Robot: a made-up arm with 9 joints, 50 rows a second.
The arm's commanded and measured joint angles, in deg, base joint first. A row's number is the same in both.
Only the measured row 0 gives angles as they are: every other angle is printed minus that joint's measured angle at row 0.
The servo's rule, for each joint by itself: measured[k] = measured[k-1] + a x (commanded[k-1-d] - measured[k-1]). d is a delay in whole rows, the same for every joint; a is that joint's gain. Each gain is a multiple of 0.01, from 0.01 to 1. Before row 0 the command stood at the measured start. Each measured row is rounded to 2 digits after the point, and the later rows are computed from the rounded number. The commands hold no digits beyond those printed.
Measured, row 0:
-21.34 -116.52 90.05 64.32 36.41 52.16 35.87 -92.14 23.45
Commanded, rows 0 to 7:
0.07 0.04 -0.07 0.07 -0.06 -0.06 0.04 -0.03 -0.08
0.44 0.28 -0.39 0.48 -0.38 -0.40 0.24 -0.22 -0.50
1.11 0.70 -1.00 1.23 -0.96 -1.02 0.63 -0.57 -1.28
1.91 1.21 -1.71 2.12 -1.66 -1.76 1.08 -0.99 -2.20
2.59 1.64 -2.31 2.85 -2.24 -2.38 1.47 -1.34 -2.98
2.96 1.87 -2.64 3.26 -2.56 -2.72 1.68 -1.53 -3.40
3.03 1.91 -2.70 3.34 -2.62 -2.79 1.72 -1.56 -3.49
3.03 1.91 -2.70 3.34 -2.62 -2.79 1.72 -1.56 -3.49
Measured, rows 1 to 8:
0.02 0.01 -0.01 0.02 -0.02 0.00 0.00 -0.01 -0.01
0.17 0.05 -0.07 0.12 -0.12 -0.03 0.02 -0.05 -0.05
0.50 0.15 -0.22 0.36 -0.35 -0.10 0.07 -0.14 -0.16
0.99 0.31 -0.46 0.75 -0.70 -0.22 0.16 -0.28 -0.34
1.55 0.51 -0.76 1.21 -1.12 -0.37 0.28 -0.46 -0.58
2.04 0.71 -1.06 1.66 -1.51 -0.53 0.41 -0.64 -0.83
2.39 0.89 -1.32 2.03 -1.81 -0.69 0.53 -0.80 -1.07
2.61 1.04 -1.54 2.32 -2.03 -0.84 0.64 -0.93 -1.29
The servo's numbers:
d 0
a 0.35 0.15 0.16 0.22 0.27 0.07 0.09 0.17 0.09

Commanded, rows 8 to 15:
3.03 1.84 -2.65 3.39 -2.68 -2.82 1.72 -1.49 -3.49
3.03 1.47 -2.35 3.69 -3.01 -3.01 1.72 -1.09 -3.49
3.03 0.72 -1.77 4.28 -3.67 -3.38 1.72 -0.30 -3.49
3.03 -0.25 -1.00 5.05 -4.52 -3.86 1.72 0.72 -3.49
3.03 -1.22 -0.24 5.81 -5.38 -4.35 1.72 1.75 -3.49
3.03 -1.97 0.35 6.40 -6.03 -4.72 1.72 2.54 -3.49
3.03 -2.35 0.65 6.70 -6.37 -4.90 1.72 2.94 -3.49
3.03 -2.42 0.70 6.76 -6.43 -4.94 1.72 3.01 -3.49
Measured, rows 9 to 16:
2.76 1.16 -1.72 2.56 -2.21 -0.98 0.74 -1.03 -1.49
2.85 1.21 -1.82 2.81 -2.43 -1.12 0.83 -1.04 -1.67
2.91 1.14 -1.81 3.13 -2.76 -1.28 0.91 -0.91 -1.83
2.95 0.93 -1.68 3.55 -3.24 -1.46 0.98 -0.63 -1.98
2.98 0.61 -1.45 4.05 -3.82 -1.66 1.05 -0.23 -2.12
3.00 0.22 -1.16 4.57 -4.42 -1.87 1.11 0.24 -2.24
3.01 -0.17 -0.87 5.04 -4.95 -2.08 1.16 0.70 -2.35
3.02 -0.51 -0.62 5.42 -5.35 -2.28 1.21 1.09 -2.45

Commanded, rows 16 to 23:
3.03 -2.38 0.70 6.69 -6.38 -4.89 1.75 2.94 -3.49
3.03 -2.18 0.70 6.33 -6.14 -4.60 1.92 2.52 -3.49
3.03 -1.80 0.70 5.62 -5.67 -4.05 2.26 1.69 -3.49
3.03 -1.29 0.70 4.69 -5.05 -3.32 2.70 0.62 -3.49
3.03 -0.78 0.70 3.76 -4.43 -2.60 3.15 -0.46 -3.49
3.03 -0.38 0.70 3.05 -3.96 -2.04 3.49 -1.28 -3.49
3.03 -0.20 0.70 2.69 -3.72 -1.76 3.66 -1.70 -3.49
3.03 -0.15 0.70 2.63 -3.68 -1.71 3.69 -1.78 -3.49
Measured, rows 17 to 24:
3.02 -0.79 -0.41 5.70 -5.63 -2.46 1.26 1.40 -2.54
3.02 -1.00 -0.23 5.84 -5.77 -2.61 1.32 1.59 -2.63
3.02 -1.12 -0.08 5.79 -5.74 -2.71 1.40 1.61 -2.71
3.02 -1.15 0.04 5.55 -5.55 -2.75 1.52 1.44 -2.78
3.02 -1.09 0.15 5.16 -5.25 -2.74 1.67 1.12 -2.84
3.02 -0.98 0.24 4.70 -4.90 -2.69 1.83 0.71 -2.90
3.02 -0.86 0.31 4.26 -4.58 -2.62 1.99 0.30 -2.95
3.02 -0.75 0.37 3.90 -4.34 -2.56 2.14 -0.05 -3.00

